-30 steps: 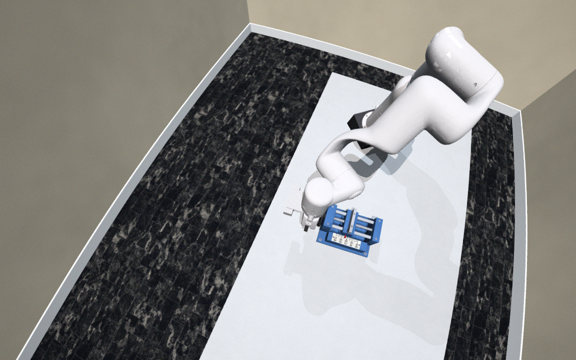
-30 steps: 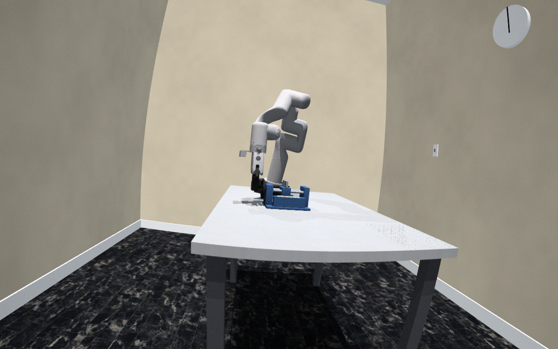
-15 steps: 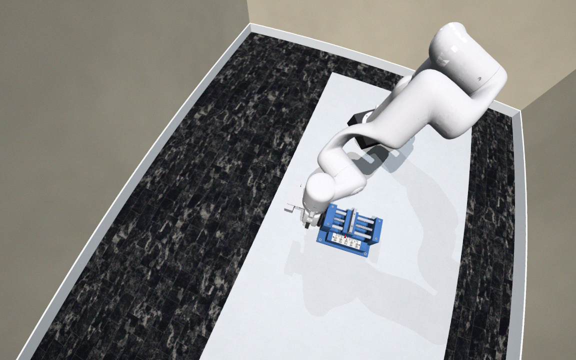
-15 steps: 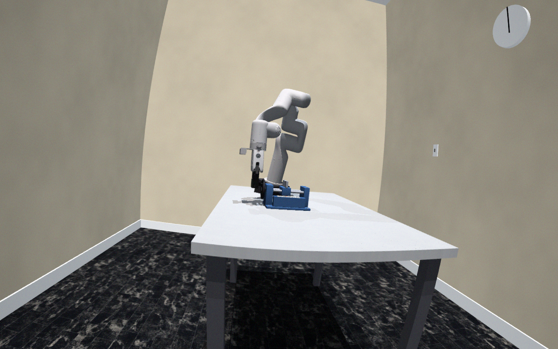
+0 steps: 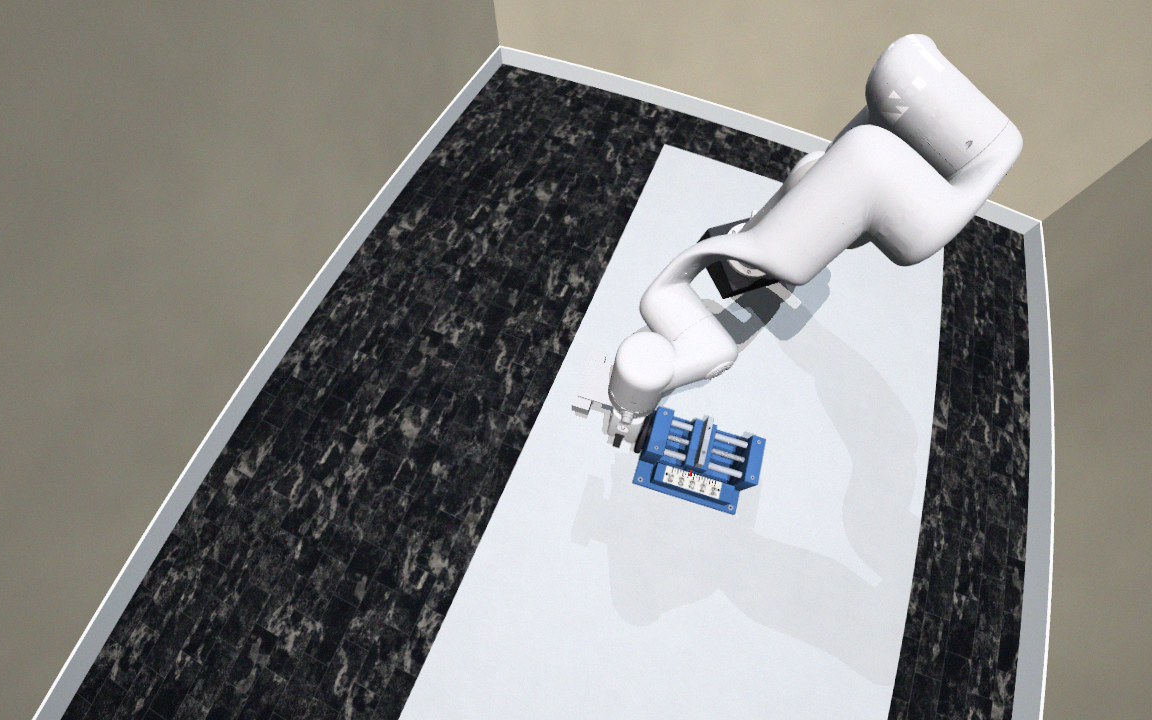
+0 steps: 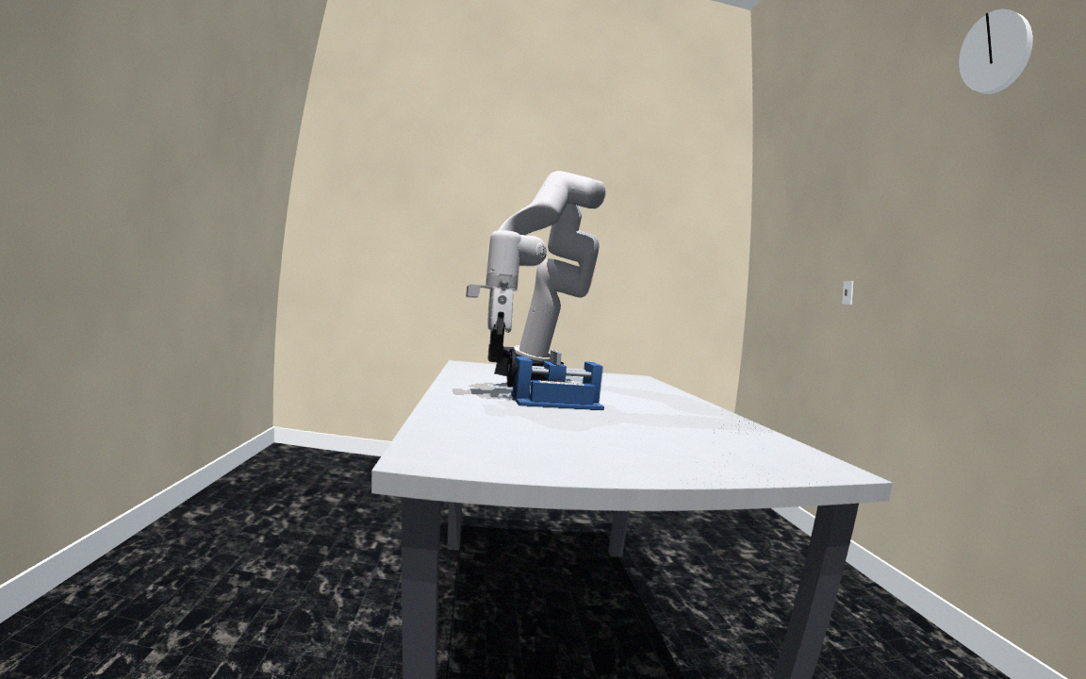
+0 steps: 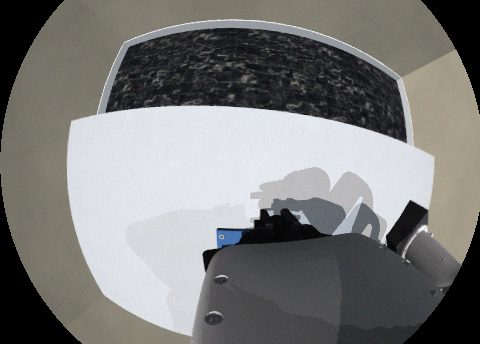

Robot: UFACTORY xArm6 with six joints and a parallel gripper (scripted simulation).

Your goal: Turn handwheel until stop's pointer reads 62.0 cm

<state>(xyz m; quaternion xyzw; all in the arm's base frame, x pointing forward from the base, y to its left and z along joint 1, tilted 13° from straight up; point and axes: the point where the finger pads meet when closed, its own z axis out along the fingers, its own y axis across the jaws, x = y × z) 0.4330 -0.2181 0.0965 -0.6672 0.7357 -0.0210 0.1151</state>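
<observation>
Right now the handwheel is 20 mm to the left of my hand and 10 mm below it. From my hand the other things lie so: stop: 140 mm to the left, 20 mm below, 20 mm ahead.
</observation>
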